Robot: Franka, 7 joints.
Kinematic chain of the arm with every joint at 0, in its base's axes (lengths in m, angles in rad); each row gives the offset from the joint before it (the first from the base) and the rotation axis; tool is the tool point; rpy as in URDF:
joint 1: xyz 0 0 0.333 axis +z
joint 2: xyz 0 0 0 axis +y
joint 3: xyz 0 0 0.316 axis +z
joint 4: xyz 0.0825 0 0 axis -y
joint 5: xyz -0.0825 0 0.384 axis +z
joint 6: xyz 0 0 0 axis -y
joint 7: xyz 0.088 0 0 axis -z
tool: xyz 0 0 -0.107 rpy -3.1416 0 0
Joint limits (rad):
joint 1: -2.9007..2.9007
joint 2: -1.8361..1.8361
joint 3: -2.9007..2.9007
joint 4: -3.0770..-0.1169
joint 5: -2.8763..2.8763
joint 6: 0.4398..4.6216
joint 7: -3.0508..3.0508
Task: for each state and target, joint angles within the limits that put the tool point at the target. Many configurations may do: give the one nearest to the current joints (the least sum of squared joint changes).
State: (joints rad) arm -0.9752 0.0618 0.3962 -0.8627 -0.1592 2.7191 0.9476
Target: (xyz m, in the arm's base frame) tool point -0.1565 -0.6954 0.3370
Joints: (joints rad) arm -1.6608 0.5454 -0.1548 -1.6317 -0.1570 2.4785 0.9476
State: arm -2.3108 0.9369 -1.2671 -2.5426 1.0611 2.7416 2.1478
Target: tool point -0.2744 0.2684 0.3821
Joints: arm -1.9588 1.2139 -1.6703 -2.7817 1.1469 2.9551 2.1478
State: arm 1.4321 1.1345 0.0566 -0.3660 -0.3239 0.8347 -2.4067
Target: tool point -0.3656 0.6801 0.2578
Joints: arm 2.0110 1.3023 0.2560 -0.3706 -0.2546 1.3853 -2.4067
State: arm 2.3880 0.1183 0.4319 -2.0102 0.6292 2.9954 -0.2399
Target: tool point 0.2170 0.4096 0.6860
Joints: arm 1.6596 -0.4607 -0.3474 -2.2152 0.7741 3.1949 -0.2399
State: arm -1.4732 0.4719 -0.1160 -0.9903 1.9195 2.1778 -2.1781
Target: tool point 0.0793 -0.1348 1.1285
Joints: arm -1.4054 -0.4073 -0.0411 -1.0005 1.8473 1.8606 -2.1781
